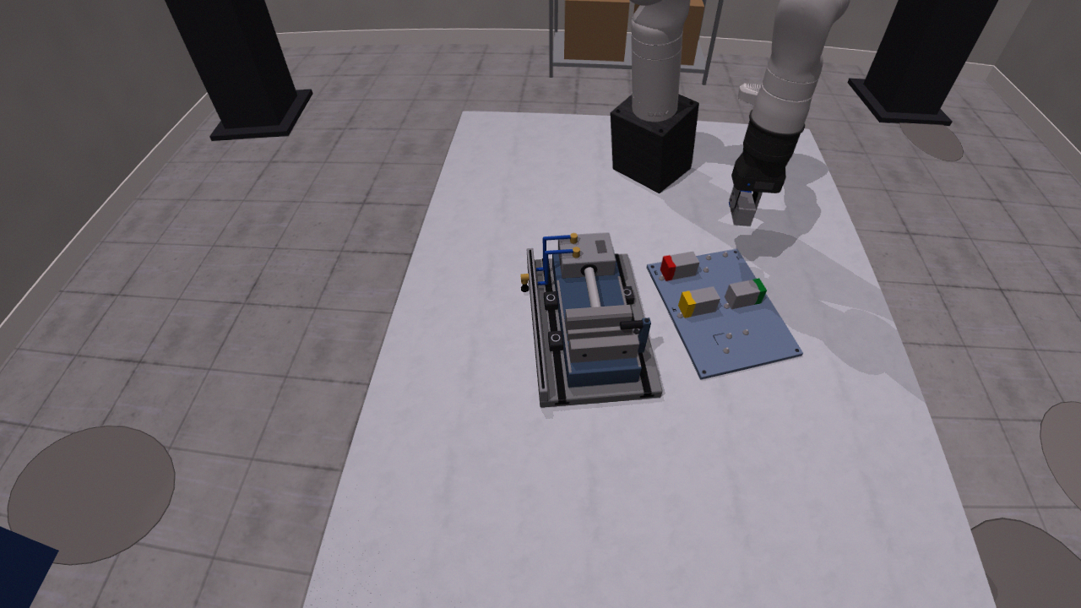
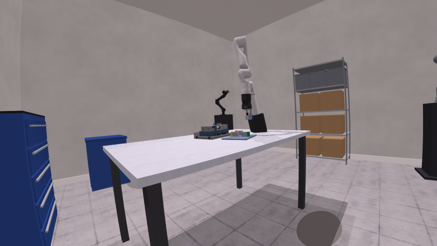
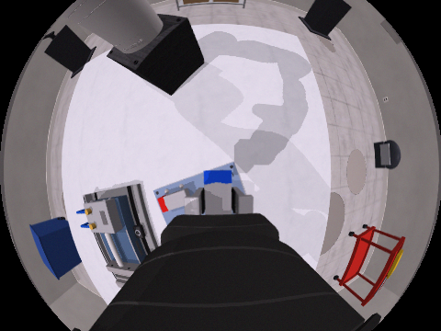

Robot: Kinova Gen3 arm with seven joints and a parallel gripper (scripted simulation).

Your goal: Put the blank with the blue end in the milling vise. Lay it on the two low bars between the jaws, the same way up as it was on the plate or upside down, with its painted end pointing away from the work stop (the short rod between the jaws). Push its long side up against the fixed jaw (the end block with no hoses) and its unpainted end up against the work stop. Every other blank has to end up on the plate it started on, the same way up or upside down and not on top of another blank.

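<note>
The blue-ended blank is 20 mm below my hand. Round my hand: yellow-ended blank 110 mm ahead, 70 mm to the right, 150 mm below; red-ended blank 20 mm ahead, 90 mm to the right, 150 mm below; green-ended blank 90 mm ahead, 20 mm to the left, 150 mm below.
</note>
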